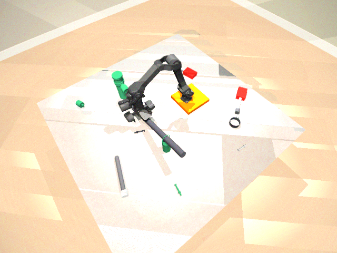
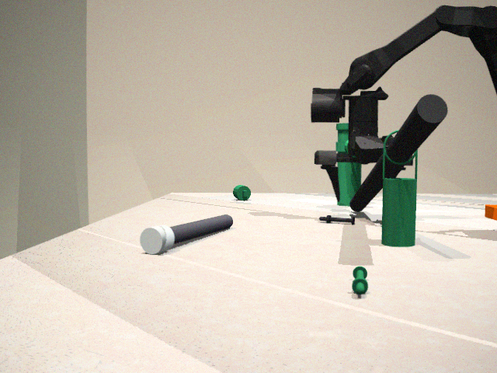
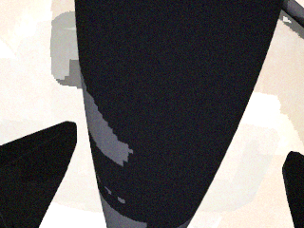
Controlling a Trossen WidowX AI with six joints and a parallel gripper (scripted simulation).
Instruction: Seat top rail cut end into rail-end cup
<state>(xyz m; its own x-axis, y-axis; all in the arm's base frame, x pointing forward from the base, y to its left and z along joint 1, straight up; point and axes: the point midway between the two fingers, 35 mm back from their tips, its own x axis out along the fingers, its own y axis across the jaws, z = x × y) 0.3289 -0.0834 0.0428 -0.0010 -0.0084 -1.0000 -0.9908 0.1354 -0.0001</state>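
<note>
Now: the black bolt 6 cm ahead of my gripper tip, 5 cm to the left of it and 3 cm below it. The rest, counted from my gripper tip: silver bolt 56 cm to the left, 30 cm behind, 3 cm below; short green post 25 cm to the left, 7 cm above, 2 cm ahead; green bolt 46 cm to the left, 14 cm ahead, 3 cm below.
</note>
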